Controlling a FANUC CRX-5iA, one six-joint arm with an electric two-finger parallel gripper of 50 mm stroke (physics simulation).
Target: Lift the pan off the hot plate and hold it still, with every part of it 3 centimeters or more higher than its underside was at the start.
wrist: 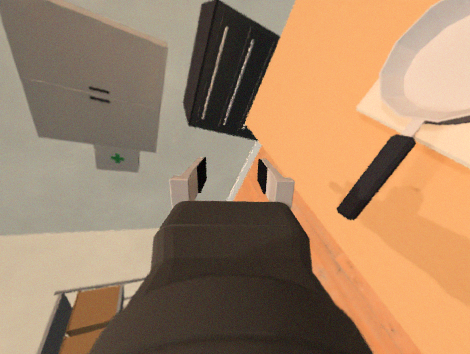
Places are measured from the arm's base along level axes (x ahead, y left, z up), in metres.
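Pixels of known places: gripper, fingertip midpoint: point(232, 169).
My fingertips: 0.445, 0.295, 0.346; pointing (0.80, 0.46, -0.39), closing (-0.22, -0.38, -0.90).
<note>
Ahead of a thing's pixels: the offset from my fingertips to its middle, as dx, dy, dz. "spot": to the spot under its first point. Level surfaces: height alone.
The pan @[+0.063, -0.099, -0.303] point(437, 75) is at the upper right of the wrist view, light grey, its right part cut off by the frame edge. It is on the cream hot plate @[spot: +0.169, -0.074, -0.353] point(372, 106), of which a left corner and a stretch below the pan show. The pan's black handle @[+0.016, +0.001, -0.287] point(377, 176) points down and left, over the orange table top. My gripper point(232, 169) is open and empty. Its fingers are to the left of the handle in the view, apart from it.
The orange table top @[dz -0.416] point(320, 75) has its edge running past the fingers, with wooden floor point(345, 270) beyond. A black cabinet point(230, 70) and a grey cabinet point(95, 75) are at the upper left. A rack with brown boxes point(95, 307) is at the lower left.
</note>
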